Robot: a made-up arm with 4 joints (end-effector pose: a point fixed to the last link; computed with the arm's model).
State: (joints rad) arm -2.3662 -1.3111 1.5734 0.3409
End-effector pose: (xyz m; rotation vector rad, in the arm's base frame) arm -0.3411 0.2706 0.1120 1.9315 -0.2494 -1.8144
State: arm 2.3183 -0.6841 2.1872 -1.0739
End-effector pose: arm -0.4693 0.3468 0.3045 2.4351 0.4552 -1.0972
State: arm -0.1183 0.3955 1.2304 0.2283
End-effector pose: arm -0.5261 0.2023 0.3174 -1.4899 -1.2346 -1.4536
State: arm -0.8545 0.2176 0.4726 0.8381
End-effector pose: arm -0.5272 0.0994 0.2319 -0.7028 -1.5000 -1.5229
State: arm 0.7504 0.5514 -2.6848 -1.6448
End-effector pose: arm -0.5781 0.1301 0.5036 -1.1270 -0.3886 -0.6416
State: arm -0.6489 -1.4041 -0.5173 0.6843
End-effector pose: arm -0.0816 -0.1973 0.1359 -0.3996 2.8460 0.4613
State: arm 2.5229 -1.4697 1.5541 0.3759
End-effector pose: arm -0.2911 0.3081 0.4995 -1.7772 -0.7883 1.5051
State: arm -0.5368 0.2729 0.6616 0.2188
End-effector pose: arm -0.5549 0.1307 0.3038 -1.5058 -1.3448 -1.1586
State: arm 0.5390 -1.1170 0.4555 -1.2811
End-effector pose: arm -0.4398 -0.1456 0.3863 1.6968 1.8304 -0.4715
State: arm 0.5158 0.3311 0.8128 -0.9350
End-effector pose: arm -0.4992 0.2361 0.2374 2.7966 0.6656 0.1098
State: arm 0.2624 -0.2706 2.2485 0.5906
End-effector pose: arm -0.5368 0.0621 0.3804 -0.2665 -0.9629 -1.5168
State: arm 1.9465 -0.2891 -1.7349 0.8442
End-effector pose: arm -0.4516 0.3095 0.4676 -0.0589 -0.2797 -2.2544
